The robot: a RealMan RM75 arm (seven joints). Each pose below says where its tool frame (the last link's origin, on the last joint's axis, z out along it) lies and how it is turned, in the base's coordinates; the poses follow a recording.
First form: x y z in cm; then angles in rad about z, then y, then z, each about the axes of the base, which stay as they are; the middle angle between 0 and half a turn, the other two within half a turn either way.
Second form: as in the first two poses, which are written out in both.
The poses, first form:
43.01 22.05 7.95 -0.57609 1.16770 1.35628
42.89 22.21 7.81 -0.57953 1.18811 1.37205
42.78 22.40 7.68 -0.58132 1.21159 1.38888
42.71 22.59 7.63 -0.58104 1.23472 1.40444
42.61 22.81 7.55 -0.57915 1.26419 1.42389
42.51 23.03 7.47 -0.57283 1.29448 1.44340
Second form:
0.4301 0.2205 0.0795 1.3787 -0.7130 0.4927 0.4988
0.4289 0.2221 0.0781 1.4012 -0.7190 0.4867 0.4961
0.4278 0.2240 0.0768 1.4274 -0.7248 0.4808 0.4934
0.4271 0.2259 0.0763 1.4537 -0.7296 0.4760 0.4910
0.4261 0.2281 0.0755 1.4876 -0.7350 0.4703 0.4884
0.4251 0.2303 0.0747 1.5243 -0.7387 0.4659 0.4872

